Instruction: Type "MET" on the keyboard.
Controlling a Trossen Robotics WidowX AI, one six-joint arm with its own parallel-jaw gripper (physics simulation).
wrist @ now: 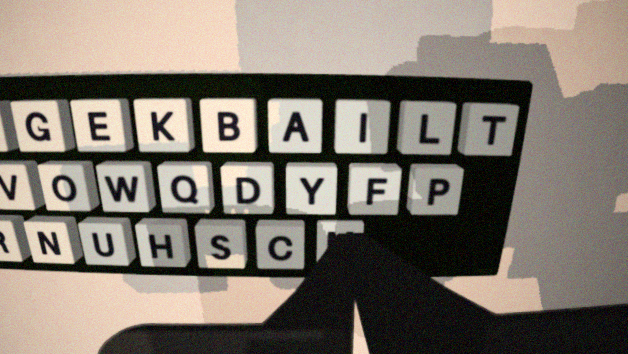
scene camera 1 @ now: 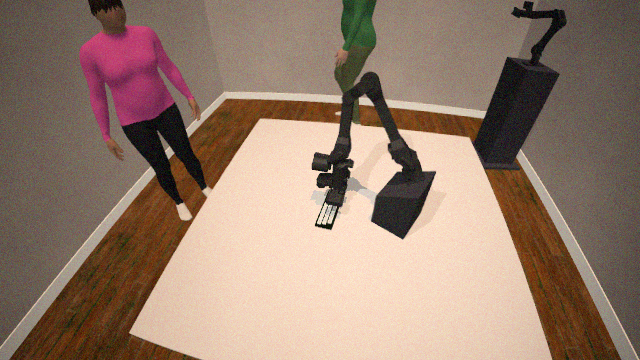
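Seen in the pictures: gripper, fingertip midpoint: point(wrist: 350, 246); arm's base, origin of the base link: point(scene camera 1: 415, 178).
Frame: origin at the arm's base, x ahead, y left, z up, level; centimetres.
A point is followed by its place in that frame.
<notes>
A black keyboard point(scene camera 1: 324, 227) {x 32.0, y 8.2, z -18.9 cm} point(wrist: 490, 215) {x 26.9, y -10.2, z -18.6 cm} with pale letter keys lies on the white surface. In the wrist view the E key point(wrist: 100, 126) {x 32.6, y 0.6, z -18.1 cm} is in the top row at the left, and the T key point(wrist: 492, 130) {x 29.8, y -10.2, z -18.1 cm} is at the top row's right end. The last key of the bottom row point(wrist: 327, 239) {x 27.5, y -4.8, z -18.5 cm}, right of the C key point(wrist: 280, 246) {x 27.8, y -3.4, z -18.1 cm}, is mostly covered by my fingertips, and its letter is largely hidden. My gripper point(wrist: 350, 246) {x 27.0, y -5.5, z -18.5 cm} is shut and empty, with its tips over or on that key. Whether they touch it I cannot tell.
The arm's dark base block point(scene camera 1: 400, 210) {x 6.0, y 10.2, z -5.8 cm} stands right of the keyboard on the white mat point(scene camera 1: 320, 300) {x 32.1, y 36.4, z -19.7 cm}. A person in pink point(scene camera 1: 135, 75) stands at the left, and a person in green point(scene camera 1: 357, 30) at the back. A second arm stands on a dark pedestal point(scene camera 1: 515, 110) at the back right.
</notes>
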